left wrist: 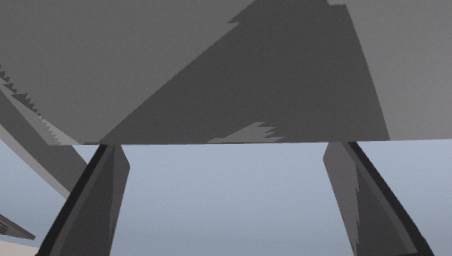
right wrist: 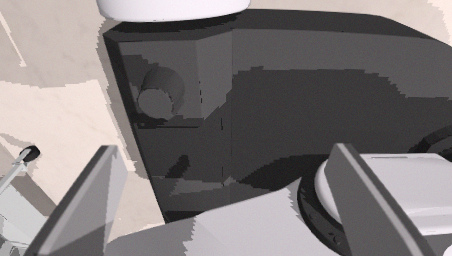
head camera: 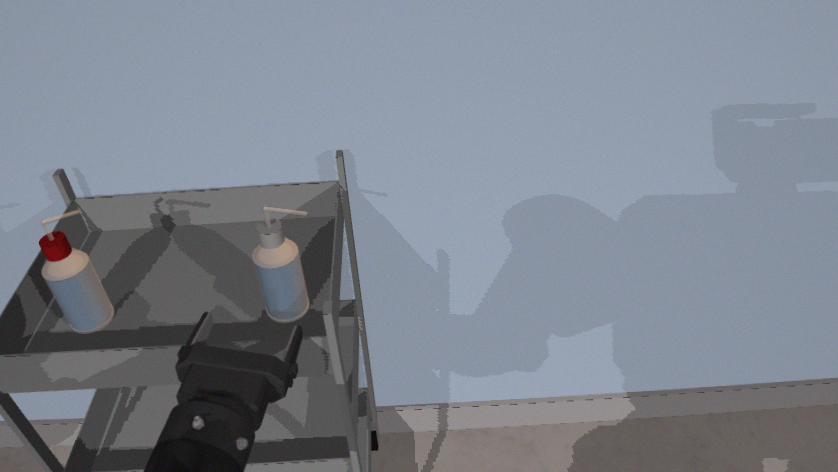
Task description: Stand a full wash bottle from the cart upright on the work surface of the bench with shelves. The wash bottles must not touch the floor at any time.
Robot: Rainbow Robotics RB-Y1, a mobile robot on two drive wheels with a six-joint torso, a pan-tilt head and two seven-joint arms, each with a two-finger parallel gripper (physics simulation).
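Frame: origin at the robot's base, x ahead, y left, z up, level; metres.
Seen in the pictures: left gripper, fingertip midpoint: point(left wrist: 226, 149) point(head camera: 253, 324); right gripper, fingertip midpoint: point(right wrist: 226, 158).
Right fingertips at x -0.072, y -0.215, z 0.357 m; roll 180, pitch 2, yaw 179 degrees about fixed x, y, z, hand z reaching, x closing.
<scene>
A point is followed by its place in that frame.
A wash bottle with a red cap point(head camera: 82, 296) {x 0.573, y 0.465, z 0.727 m} stands upright at the left of the top tray of the grey cart point(head camera: 23, 375) {x 0.469, y 0.511, z 0.693 m}. A wash bottle with a grey cap point(head camera: 283, 287) {x 0.583, y 0.197, z 0.728 m} stands upright near the tray's right side. Both look blue up to the shoulder. My left gripper point(head camera: 252, 323) {x 0.500, y 0.215, z 0.748 m} point(left wrist: 226, 149) {x 0.500, y 0.215, z 0.748 m} is open and empty, at the tray's front side, in front of and a little left of the grey-capped bottle. A grey panel of the cart point(left wrist: 150, 30) {x 0.489, y 0.204, z 0.684 m} fills the upper part of the left wrist view. My right gripper point(right wrist: 226, 158) {x -0.072, y -0.215, z 0.357 m} is open and empty. The bench does not show.
Cart posts point(head camera: 334, 345) {x 0.484, y 0.120, z 0.726 m} rise at the tray's right side, close to the left gripper. A pale blue wall point(head camera: 469, 70) {x 0.861, y -0.058, z 0.893 m} stands behind the cart. The right wrist view shows my dark base point(right wrist: 310, 115) {x -0.188, y -0.109, z 0.169 m}, white arm parts and a castor point(right wrist: 31, 153) {x 0.488, y 0.121, z 0.035 m} at the left.
</scene>
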